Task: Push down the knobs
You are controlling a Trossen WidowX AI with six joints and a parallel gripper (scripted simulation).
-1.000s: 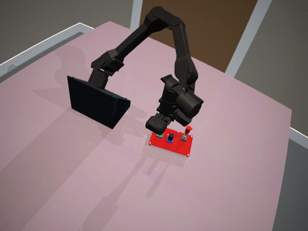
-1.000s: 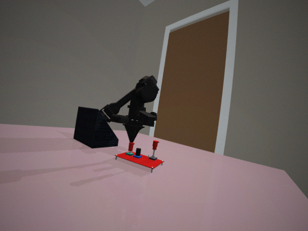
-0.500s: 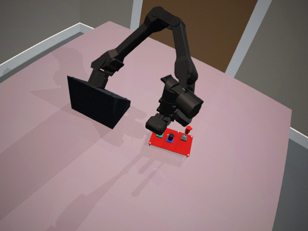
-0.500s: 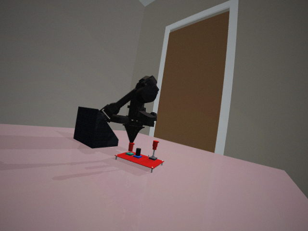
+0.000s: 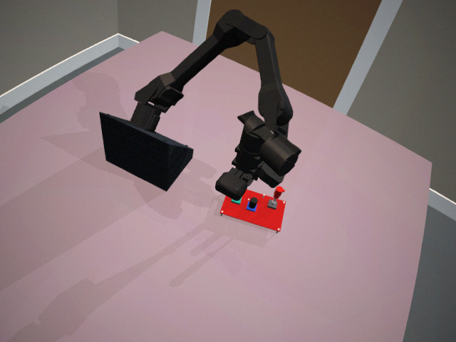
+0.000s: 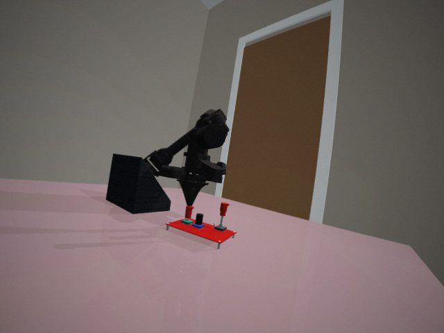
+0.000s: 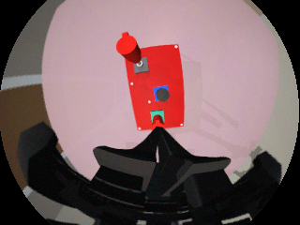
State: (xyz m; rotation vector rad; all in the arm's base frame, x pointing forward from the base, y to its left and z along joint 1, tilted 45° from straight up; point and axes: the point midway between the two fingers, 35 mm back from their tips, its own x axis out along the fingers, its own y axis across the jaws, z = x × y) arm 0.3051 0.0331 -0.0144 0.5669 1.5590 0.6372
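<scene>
The green potentiometer lies 2 cm below my gripper tip.
</scene>
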